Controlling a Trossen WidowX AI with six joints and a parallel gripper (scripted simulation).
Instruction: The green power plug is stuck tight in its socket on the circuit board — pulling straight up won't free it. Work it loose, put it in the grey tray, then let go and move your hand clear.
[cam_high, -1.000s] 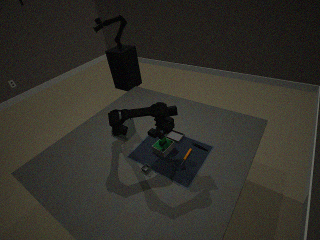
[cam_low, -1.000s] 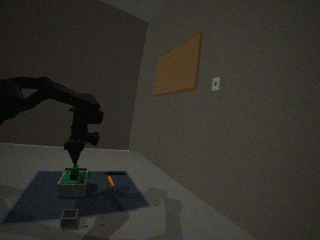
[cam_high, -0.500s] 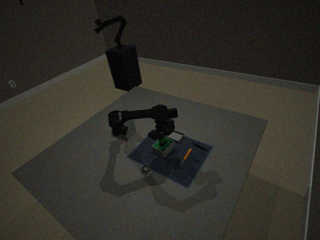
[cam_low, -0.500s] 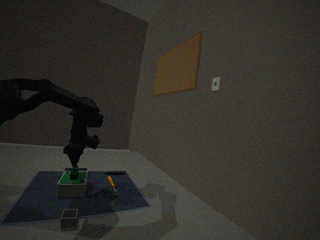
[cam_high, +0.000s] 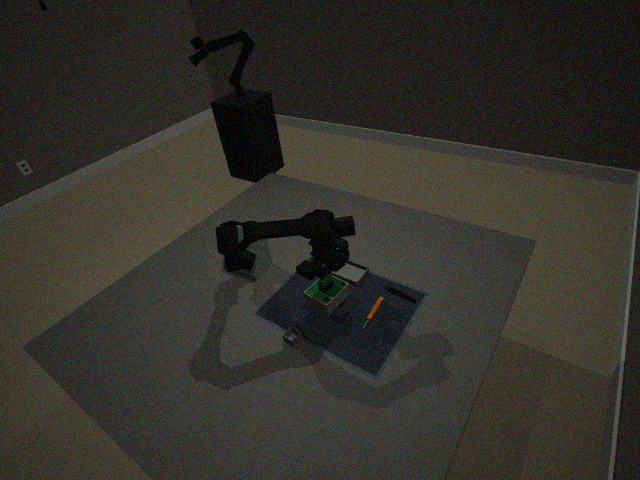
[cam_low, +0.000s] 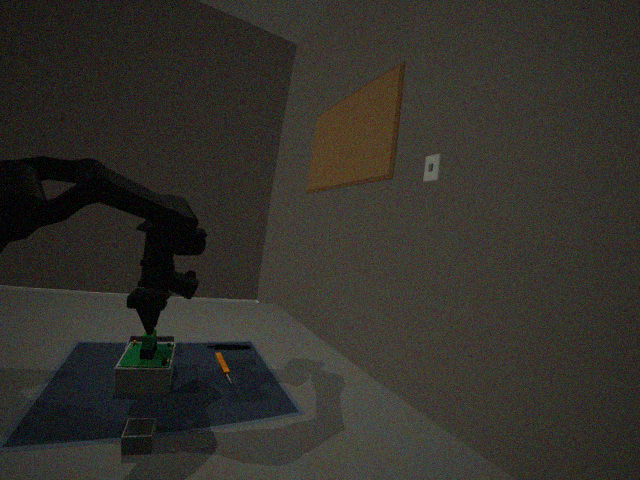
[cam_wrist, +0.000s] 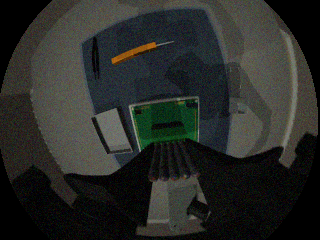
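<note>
Now: gripper tip 10 mm above the green power plug. Also, from my gripper tip: blue mat (50 mm ahead, 100 mm below).
</note>
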